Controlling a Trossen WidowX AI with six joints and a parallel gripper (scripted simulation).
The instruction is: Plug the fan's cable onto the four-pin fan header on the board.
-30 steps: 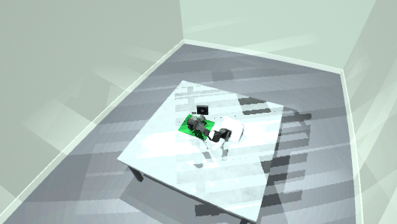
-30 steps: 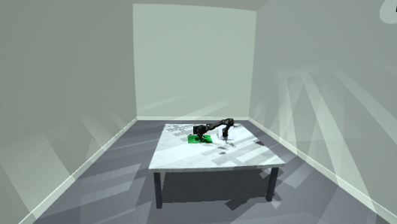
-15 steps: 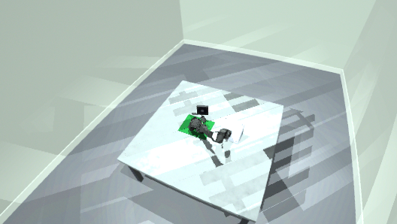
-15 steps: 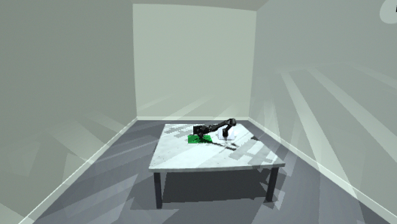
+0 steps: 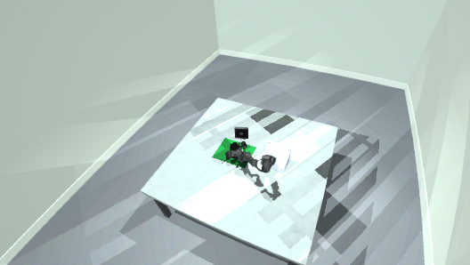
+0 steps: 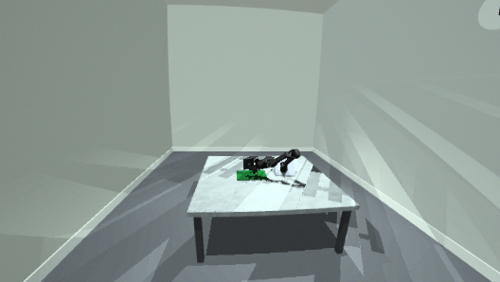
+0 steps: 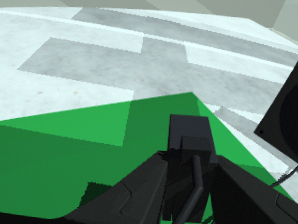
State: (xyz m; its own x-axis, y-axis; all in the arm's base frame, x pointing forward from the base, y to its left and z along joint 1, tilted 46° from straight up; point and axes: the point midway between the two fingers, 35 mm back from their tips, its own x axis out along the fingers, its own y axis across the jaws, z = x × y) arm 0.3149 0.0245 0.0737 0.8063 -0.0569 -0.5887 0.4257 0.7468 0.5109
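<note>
Right now the green board is 100 mm below my gripper tip, 10 mm to the right of it and 10 mm behind it. The rest, counted from my gripper tip: black fan plug (10 mm below); white four-pin header (90 mm below, 60 mm to the right, 40 mm behind); black fan (190 mm to the right, 30 mm below, 20 mm ahead).
</note>
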